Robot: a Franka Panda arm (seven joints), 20 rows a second.
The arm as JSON. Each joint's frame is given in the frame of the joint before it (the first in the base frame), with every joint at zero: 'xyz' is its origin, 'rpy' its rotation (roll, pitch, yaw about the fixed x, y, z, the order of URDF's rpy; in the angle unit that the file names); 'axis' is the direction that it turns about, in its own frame. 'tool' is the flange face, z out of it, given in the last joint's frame.
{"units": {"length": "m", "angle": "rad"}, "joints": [
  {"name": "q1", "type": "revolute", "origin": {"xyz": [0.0, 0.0, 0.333], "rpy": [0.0, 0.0, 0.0]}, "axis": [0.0, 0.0, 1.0]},
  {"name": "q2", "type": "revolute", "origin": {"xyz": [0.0, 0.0, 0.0], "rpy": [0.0, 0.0, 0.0]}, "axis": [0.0, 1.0, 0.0]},
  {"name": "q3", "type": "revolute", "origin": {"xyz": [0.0, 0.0, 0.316], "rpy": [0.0, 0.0, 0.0]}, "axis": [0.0, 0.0, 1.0]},
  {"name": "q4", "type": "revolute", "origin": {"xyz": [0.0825, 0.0, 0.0], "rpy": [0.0, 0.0, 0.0]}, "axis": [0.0, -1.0, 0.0]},
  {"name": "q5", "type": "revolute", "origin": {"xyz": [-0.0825, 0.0, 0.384], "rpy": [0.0, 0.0, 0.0]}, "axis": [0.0, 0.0, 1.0]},
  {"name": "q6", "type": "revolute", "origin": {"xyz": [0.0, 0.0, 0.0], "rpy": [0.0, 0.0, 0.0]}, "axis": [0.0, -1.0, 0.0]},
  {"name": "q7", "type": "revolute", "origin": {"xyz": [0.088, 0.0, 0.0], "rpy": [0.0, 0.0, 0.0]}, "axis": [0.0, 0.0, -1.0]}
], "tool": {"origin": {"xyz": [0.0, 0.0, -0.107], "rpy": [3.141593, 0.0, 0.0]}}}
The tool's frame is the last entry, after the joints.
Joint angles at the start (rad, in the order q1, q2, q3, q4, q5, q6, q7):
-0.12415 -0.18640 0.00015 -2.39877 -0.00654 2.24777 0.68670
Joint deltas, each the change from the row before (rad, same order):
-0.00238 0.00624 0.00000 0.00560 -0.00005 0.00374 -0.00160
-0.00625 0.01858 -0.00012 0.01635 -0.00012 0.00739 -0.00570
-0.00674 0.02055 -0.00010 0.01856 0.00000 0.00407 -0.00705
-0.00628 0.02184 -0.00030 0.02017 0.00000 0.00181 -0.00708
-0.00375 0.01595 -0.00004 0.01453 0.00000 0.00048 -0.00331
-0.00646 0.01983 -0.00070 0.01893 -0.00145 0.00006 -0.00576
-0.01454 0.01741 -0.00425 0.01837 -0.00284 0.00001 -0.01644
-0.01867 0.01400 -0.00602 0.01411 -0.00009 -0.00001 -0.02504
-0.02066 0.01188 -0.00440 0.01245 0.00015 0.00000 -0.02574
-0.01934 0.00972 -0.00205 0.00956 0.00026 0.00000 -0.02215
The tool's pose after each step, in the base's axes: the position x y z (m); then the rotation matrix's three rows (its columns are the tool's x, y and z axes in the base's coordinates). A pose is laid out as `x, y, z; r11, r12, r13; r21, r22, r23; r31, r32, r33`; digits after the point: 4 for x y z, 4 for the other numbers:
0.4697, -0.0599, 0.3912; 0.6907, -0.7221, 0.0375; -0.7223, -0.6915, -0.0100; 0.0332, -0.0202, -0.9992
0.4755, -0.0637, 0.3904; 0.6901, -0.7224, 0.0426; -0.7227, -0.6911, -0.0109; 0.0373, -0.0232, -0.9990
0.4815, -0.0678, 0.3891; 0.6902, -0.7222, 0.0446; -0.7225, -0.6912, -0.0115; 0.0391, -0.0243, -0.9989
0.4878, -0.0720, 0.3877; 0.6906, -0.7219, 0.0446; -0.7222, -0.6916, -0.0117; 0.0393, -0.0241, -0.9989
0.4923, -0.0746, 0.3863; 0.6903, -0.7222, 0.0437; -0.7225, -0.6913, -0.0118; 0.0387, -0.0234, -0.9990
0.4978, -0.0791, 0.3849; 0.6899, -0.7226, 0.0426; -0.7228, -0.6909, -0.0130; 0.0388, -0.0218, -0.9990
0.5020, -0.0895, 0.3843; 0.6895, -0.7230, 0.0430; -0.7231, -0.6905, -0.0159; 0.0411, -0.0201, -0.9990
0.5041, -0.1028, 0.3835; 0.6898, -0.7228, 0.0427; -0.7228, -0.6908, -0.0168; 0.0416, -0.0193, -0.9989
0.5052, -0.1163, 0.3829; 0.6902, -0.7224, 0.0428; -0.7224, -0.6912, -0.0178; 0.0425, -0.0187, -0.9989
0.5055, -0.1278, 0.3821; 0.6906, -0.7220, 0.0423; -0.7220, -0.6917, -0.0186; 0.0427, -0.0177, -0.9989

